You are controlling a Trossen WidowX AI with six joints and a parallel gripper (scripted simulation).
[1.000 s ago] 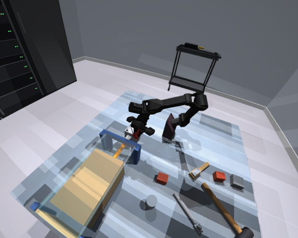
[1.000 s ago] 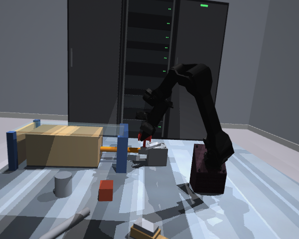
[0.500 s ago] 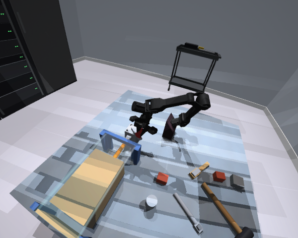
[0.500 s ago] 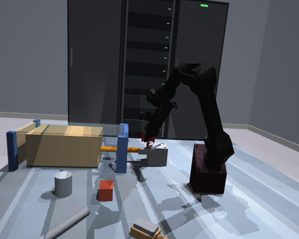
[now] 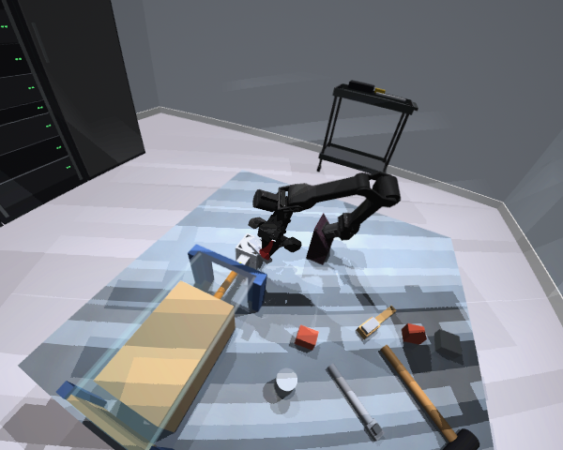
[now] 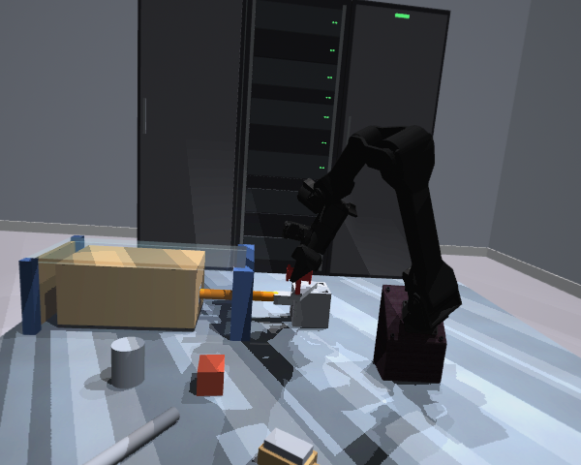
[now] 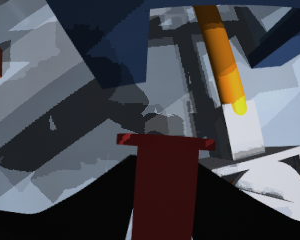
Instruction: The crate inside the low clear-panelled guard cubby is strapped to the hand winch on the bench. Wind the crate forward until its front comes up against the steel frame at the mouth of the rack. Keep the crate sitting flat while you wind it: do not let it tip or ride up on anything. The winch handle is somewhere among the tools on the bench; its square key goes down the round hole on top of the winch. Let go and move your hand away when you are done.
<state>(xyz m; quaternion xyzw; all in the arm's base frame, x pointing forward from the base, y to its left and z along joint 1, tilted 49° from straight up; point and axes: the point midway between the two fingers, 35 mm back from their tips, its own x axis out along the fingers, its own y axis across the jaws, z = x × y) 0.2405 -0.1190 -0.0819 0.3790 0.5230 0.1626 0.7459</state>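
My gripper tip is now 3 cm to the left of the crank handle, 3 cm past it and 3 cm above it. Round my gripper tip: red knob (2 cm behind); grey winch (10 cm to the right, 10 cm below, 7 cm behind); frame (11 cm ahead, 8 cm to the right, 3 cm below).
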